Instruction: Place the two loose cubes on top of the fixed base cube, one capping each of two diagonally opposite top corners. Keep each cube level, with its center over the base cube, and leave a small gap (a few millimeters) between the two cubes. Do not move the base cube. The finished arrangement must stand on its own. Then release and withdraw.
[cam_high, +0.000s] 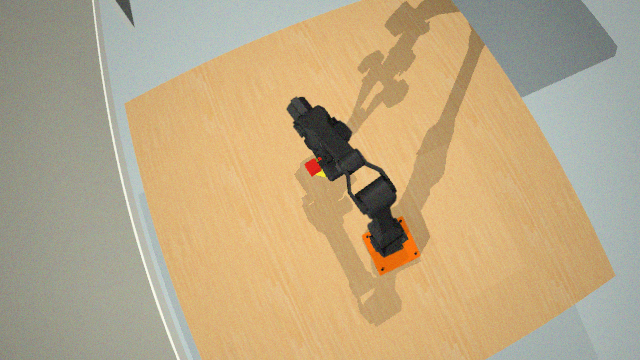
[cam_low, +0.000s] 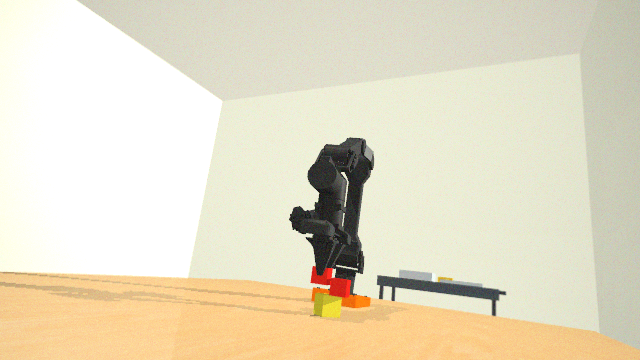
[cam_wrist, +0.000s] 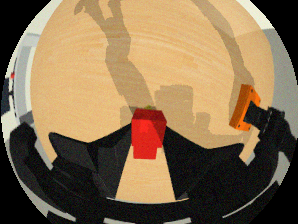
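Right now my gripper tip is 2 cm to the right of the yellow cube and 5 cm above it.
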